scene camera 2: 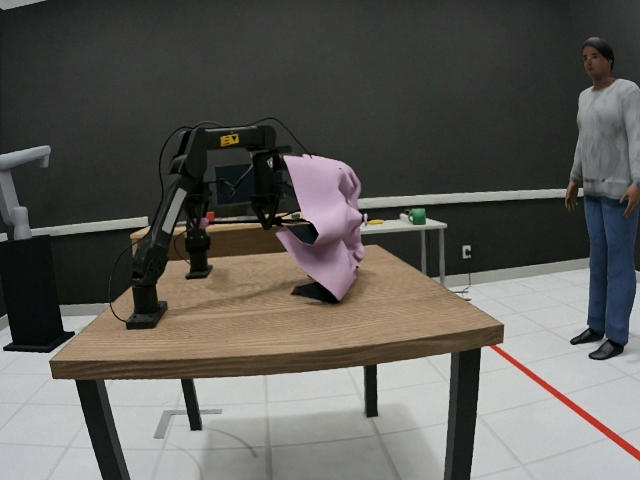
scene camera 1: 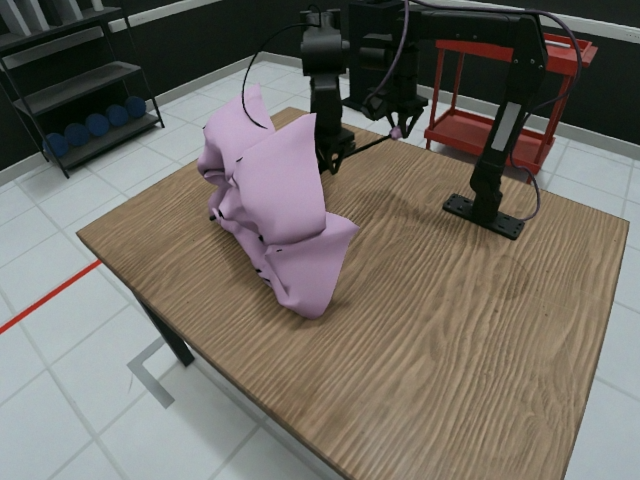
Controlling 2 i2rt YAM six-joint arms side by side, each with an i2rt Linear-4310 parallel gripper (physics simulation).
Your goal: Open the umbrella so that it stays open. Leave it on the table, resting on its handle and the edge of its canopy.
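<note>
The umbrella's pink canopy point(scene camera 1: 281, 186) point(scene camera 2: 328, 206) is partly spread and rumpled, with deep folds. It bulges away from the grippers, and its lowest edge is at or close to the tabletop. The black shaft point(scene camera 1: 368, 145) point(scene camera 2: 235, 222) is held roughly level above the table. My left gripper point(scene camera 1: 396, 132) point(scene camera 2: 203, 222) is shut on the small pink handle at the shaft's end. My right gripper point(scene camera 1: 331, 164) point(scene camera 2: 267, 223) is shut on the shaft close behind the canopy. The canopy partly hides the ribs, and the runner cannot be made out.
The wooden table point(scene camera 1: 439, 335) point(scene camera 2: 222, 335) carries both arm bases. A red cart point(scene camera 1: 563, 64) and a dark shelf rack point(scene camera 1: 77, 85) stand beyond it in scene camera 1. In scene camera 2, a person point(scene camera 2: 610, 139) stands at the right, and a desk with a green mug point(scene camera 2: 417, 216) is behind.
</note>
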